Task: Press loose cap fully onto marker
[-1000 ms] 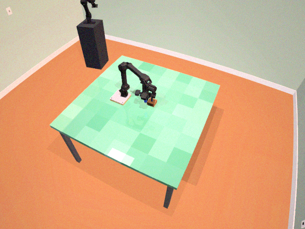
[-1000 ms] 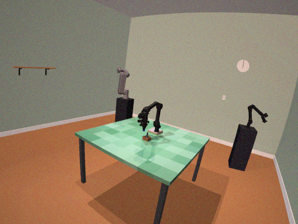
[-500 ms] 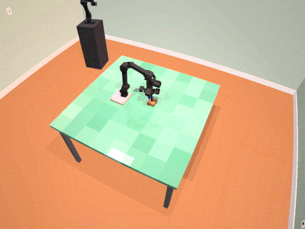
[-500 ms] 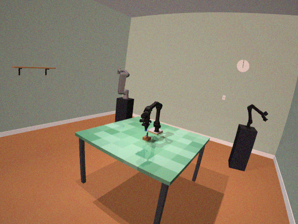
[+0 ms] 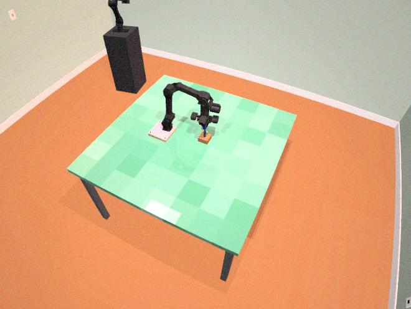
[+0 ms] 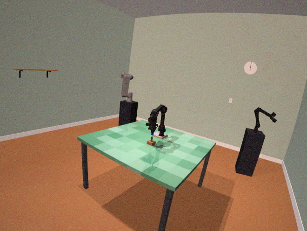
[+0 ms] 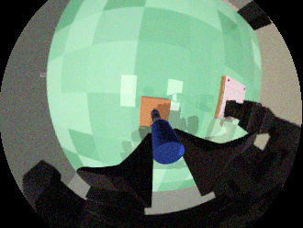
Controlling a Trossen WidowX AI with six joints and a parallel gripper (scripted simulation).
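Now: gripper tip 6 cm above the dark marker. Also, from my gripper tip: blue cap: 1 cm above.
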